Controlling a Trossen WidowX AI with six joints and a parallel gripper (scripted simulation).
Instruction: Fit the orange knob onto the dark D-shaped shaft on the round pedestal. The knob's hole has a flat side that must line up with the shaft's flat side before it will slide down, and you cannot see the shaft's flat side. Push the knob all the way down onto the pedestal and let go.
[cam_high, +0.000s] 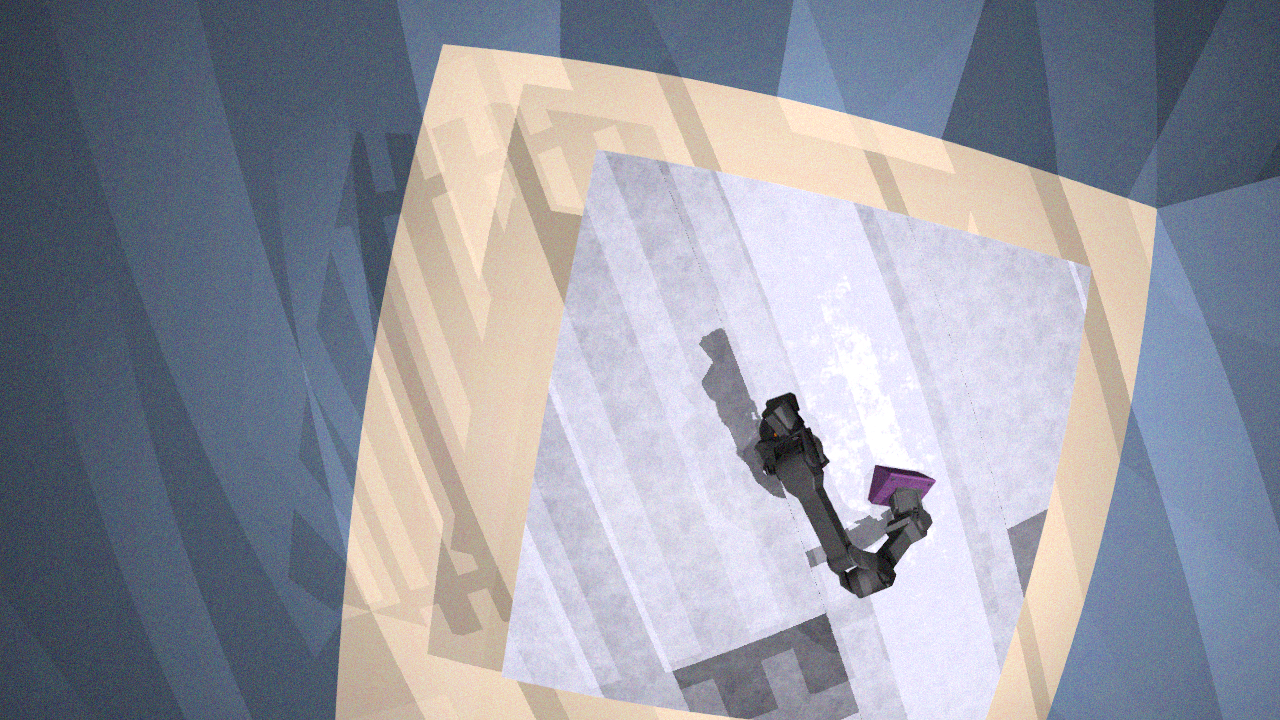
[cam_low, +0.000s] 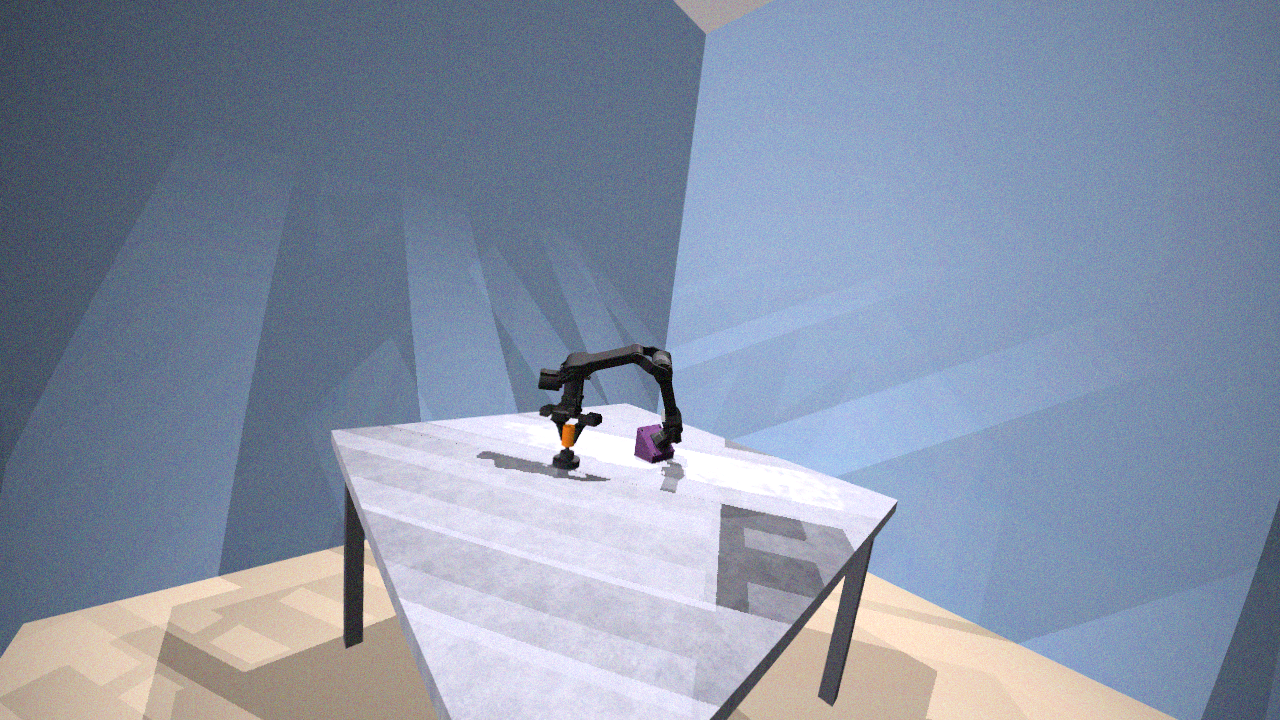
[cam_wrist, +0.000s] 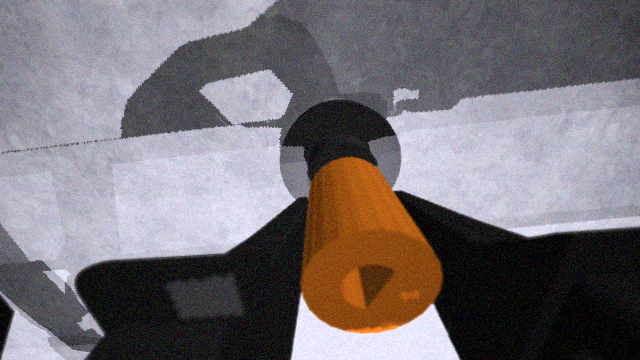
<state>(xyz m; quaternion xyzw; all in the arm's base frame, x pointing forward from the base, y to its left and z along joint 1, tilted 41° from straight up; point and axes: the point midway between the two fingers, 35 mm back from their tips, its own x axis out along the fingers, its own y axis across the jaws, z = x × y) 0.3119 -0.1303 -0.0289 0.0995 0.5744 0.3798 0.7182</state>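
Now: gripper tip 2 cm below the orange knob. From my gripper tip the other things lie so: short shaft: 4 cm below.
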